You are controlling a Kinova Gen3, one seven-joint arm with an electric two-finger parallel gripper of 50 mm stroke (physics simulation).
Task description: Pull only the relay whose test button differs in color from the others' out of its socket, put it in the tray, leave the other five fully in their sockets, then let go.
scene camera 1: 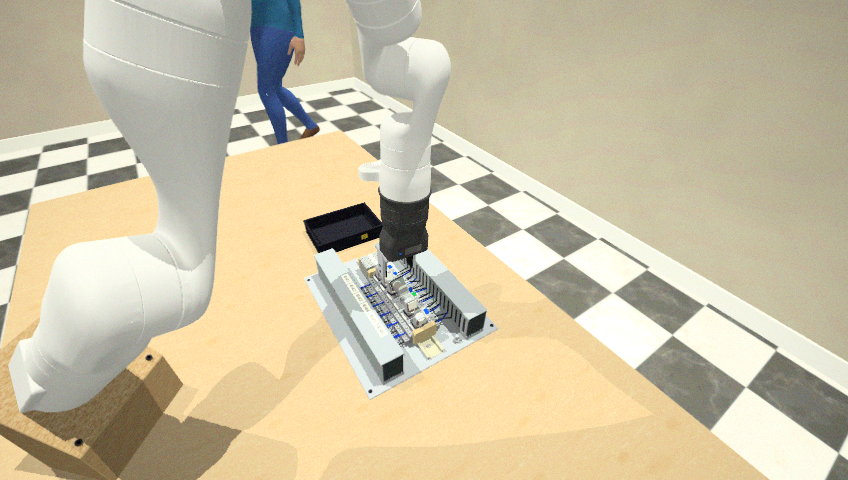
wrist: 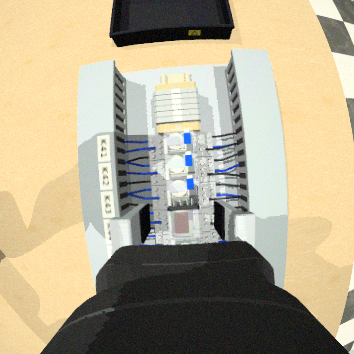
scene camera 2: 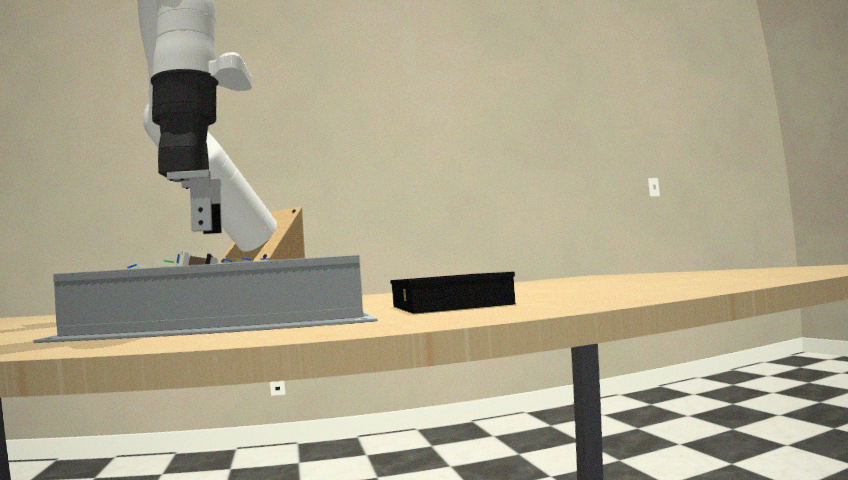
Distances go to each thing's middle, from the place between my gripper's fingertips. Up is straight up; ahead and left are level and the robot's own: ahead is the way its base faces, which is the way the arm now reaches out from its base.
Labels:
I see my gripper 100 mm above the mounting plate [scene camera 1: 415,361], 10 mm to the right of it and 10 mm short of it.

